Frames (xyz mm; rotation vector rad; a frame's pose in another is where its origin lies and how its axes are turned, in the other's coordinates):
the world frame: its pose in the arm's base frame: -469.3 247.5 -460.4 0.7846 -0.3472 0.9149
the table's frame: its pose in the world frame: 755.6 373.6 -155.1 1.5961 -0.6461 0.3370
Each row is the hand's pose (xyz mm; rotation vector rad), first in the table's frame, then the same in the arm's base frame.
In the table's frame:
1: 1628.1 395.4 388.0 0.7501 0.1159 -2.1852
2: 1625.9 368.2 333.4 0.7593 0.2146 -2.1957
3: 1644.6 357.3 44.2 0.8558 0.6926 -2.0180
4: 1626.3 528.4 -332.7 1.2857 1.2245 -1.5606
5: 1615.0 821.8 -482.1 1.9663 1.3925 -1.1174
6: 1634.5 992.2 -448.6 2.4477 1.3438 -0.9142
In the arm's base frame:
1: 892.2 368.4 1098.2 1.3356 2.4982 0.2831
2: 860.3 412.7 1125.5 1.2682 2.5213 0.3729
3: 674.0 521.5 1319.3 1.1167 2.5431 0.9445
4: 351.3 491.0 1577.3 -0.8171 -2.3293 -1.5756
5: 157.5 267.2 1722.0 -0.3941 -1.8023 -1.4049
6: 145.9 95.1 1749.8 -0.1429 -1.5811 -1.1189

